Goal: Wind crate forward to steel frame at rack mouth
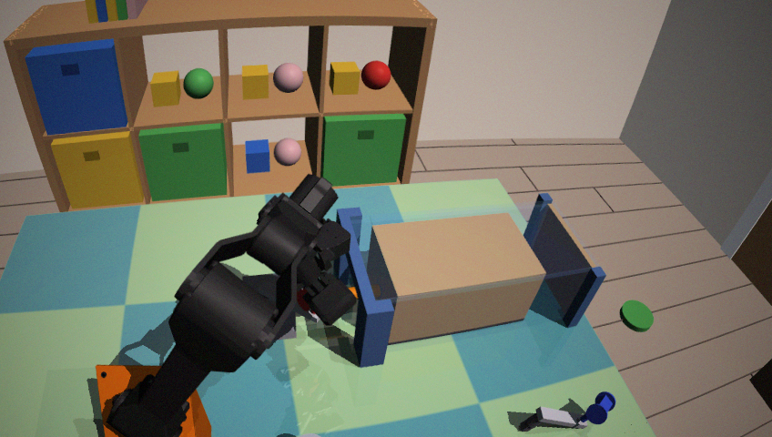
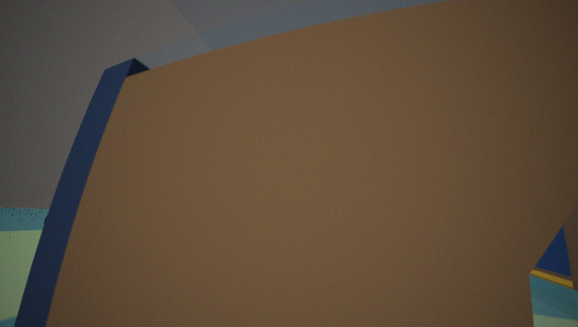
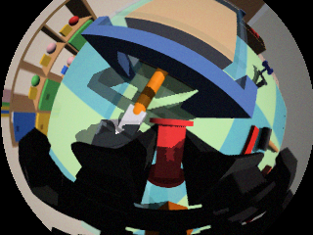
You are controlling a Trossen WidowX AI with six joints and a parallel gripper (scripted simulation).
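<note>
The crank handle is 40 mm behind my gripper tip, 20 mm to the left of it and 30 mm below it. From my gripper tip the other things lie so: blue frame: 70 mm ahead, 50 mm to the left, 20 mm below; then red knob: 20 mm behind, 10 mm to the right; then grey winch: 100 mm behind, 60 mm to the left, 100 mm below.
</note>
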